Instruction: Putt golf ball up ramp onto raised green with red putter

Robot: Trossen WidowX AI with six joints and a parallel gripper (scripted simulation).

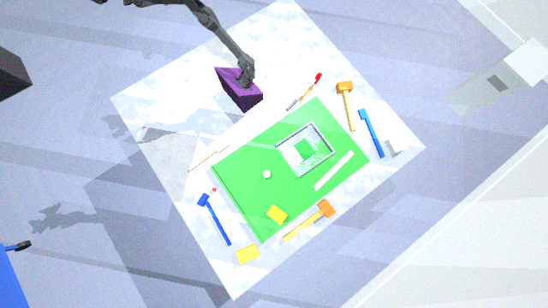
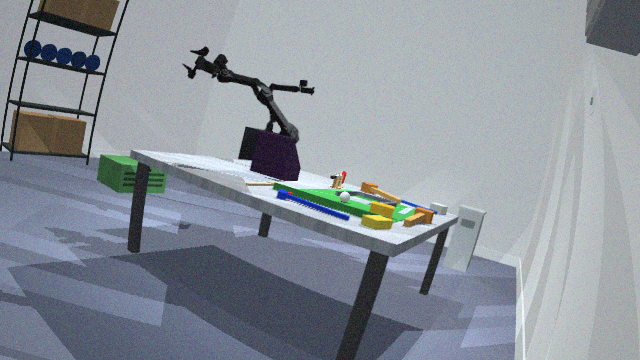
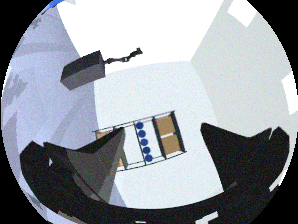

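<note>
Right now the putter is 74 cm ahead of my gripper tip, 63 cm to the left of it and 46 cm below it. Round my gripper tip: green mat (104 cm ahead, 52 cm below, 34 cm to the left); then white golf ball (101 cm ahead, 49 cm below, 20 cm to the left); then white bar (119 cm ahead, 51 cm to the left, 51 cm below).
</note>
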